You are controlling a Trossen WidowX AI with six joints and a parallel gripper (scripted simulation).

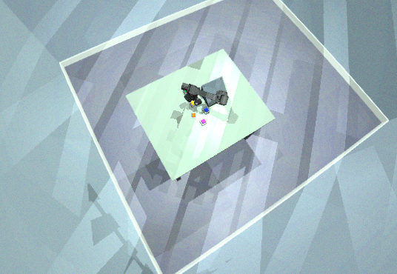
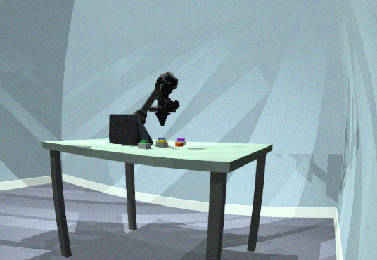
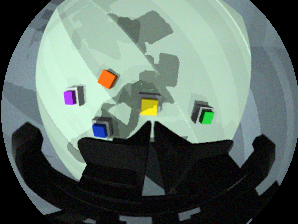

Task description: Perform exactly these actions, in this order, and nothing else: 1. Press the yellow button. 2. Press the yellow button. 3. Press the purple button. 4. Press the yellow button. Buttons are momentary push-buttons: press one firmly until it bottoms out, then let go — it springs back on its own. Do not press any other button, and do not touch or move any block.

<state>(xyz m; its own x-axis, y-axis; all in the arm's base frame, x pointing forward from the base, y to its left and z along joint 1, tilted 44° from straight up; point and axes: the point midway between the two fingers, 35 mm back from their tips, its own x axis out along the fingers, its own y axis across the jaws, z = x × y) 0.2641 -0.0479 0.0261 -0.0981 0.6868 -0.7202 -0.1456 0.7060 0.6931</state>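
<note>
The purple button is 20 cm to the left of my gripper tip, 8 cm below it and 2 cm behind it. Also, from my gripper tip: yellow button (8 cm below); blue button (11 cm to the left, 9 cm behind, 8 cm below); orange block (10 cm to the left, 10 cm below, 3 cm ahead).
</note>
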